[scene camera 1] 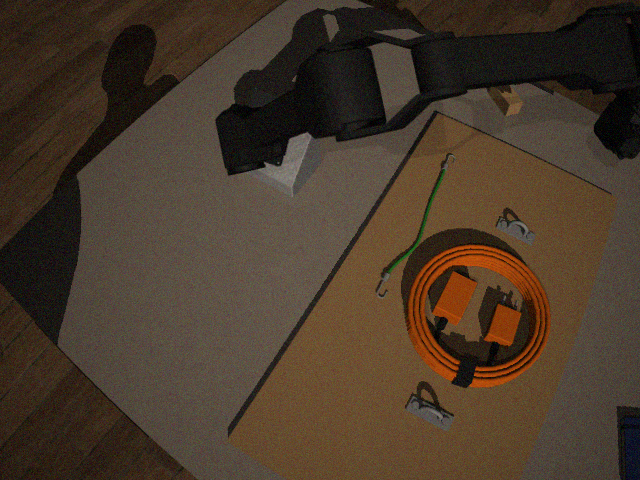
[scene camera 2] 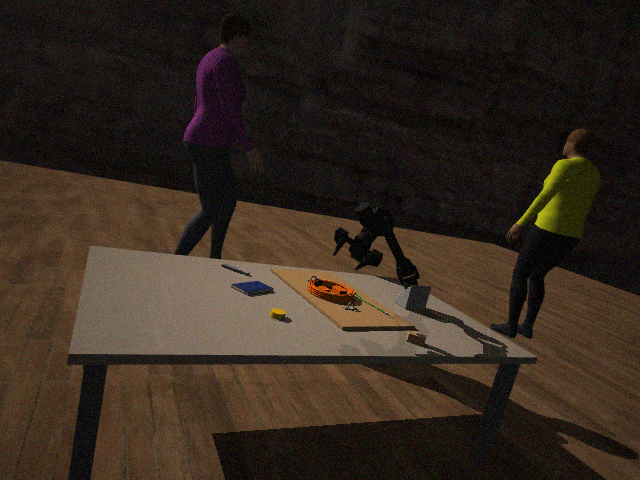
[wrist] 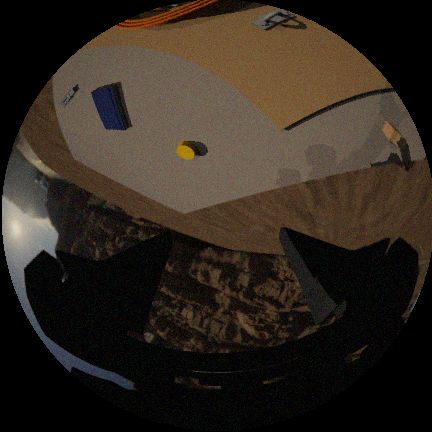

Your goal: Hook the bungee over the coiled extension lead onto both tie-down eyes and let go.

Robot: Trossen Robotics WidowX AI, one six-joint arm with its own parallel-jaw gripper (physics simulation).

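Where they show: gripper, between the fingertips: (scene camera 2: 344, 262) (wrist: 226, 234); arm's base, origin of its link: (scene camera 2: 413, 292).
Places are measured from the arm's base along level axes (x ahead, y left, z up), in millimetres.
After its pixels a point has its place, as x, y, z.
Note:
The green bungee (scene camera 1: 424, 219) {256, 9, -48} (scene camera 2: 373, 303) lies slack on the tan board (scene camera 1: 336, 361) {239, -237, -52} (scene camera 2: 372, 322) {380, 184, -52} (wrist: 320, 75) {412, 165, -52}, beside the coil, with a metal hook at each end. The coiled orange extension lead (scene camera 1: 417, 315) {306, -144, -23} (scene camera 2: 323, 294) {459, -39, -33} (wrist: 160, 19) lies flat between two metal tie-down eyes. One eye (scene camera 1: 516, 228) {388, 62, -49} (scene camera 2: 351, 306) (wrist: 274, 20) is at the upper right in scene camera 1; the other eye (scene camera 1: 430, 410) {372, -248, -26} is below the coil there. Neither hook is on an eye. My gripper (scene camera 2: 345, 261) {547, 147, 158} (wrist: 226, 234) {547, 147, 158} is open and empty, raised well above the board and away from the bungee.
A wood block (scene camera 1: 509, 103) {305, 297, -34} (scene camera 2: 416, 338) {305, 334, -44} (wrist: 391, 132) lies near a board corner. A blue book (scene camera 1: 630, 439) {643, -167, -52} (scene camera 2: 252, 287) {716, -148, -52} (wrist: 108, 107) {695, -154, -52}, yellow disc (scene camera 2: 277, 313) {742, 110, -45} (wrist: 185, 150) {721, 91, -45} and slim grey tool (scene camera 2: 236, 269) {694, -363, -53} (wrist: 70, 95) lie on the table. A pale angular block (scene camera 1: 294, 173) {58, -24, -21} (scene camera 2: 417, 298) {16, 45, -11} stands by the arm base.

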